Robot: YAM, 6 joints.
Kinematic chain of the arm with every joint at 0, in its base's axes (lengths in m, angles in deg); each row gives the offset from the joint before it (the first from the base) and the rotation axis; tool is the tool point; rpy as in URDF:
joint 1: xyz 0 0 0.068 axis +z
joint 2: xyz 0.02 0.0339 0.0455 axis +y
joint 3: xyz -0.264 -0.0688 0 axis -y
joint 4: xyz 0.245 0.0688 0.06 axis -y
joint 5: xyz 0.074 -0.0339 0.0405 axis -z
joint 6: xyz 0.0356 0 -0.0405 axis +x
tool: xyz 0 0 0 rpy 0 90 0
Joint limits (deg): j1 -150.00..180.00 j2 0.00..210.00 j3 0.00..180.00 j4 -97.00..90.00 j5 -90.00..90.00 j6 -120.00..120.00
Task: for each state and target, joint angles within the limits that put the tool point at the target. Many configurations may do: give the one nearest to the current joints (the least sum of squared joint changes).
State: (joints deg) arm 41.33 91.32 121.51 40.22 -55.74 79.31
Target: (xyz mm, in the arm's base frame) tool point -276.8 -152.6 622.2
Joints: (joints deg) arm 33.41 52.51 152.84 35.71 -44.69 79.31
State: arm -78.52 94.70 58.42 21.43 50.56 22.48
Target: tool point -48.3 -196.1 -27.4
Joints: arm -96.17 127.96 27.35 12.91 49.21 22.48
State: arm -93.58 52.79 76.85 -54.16 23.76 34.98
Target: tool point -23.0 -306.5 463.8
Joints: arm -91.80 82.83 98.65 -35.59 22.07 34.98
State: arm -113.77 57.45 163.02 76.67 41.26 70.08
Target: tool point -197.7 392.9 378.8
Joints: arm -67.61 46.16 180.00 90.00 68.62 70.08
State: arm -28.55 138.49 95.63 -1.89 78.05 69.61
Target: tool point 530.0 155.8 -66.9
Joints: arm 19.70 173.49 123.22 8.09 63.82 69.61
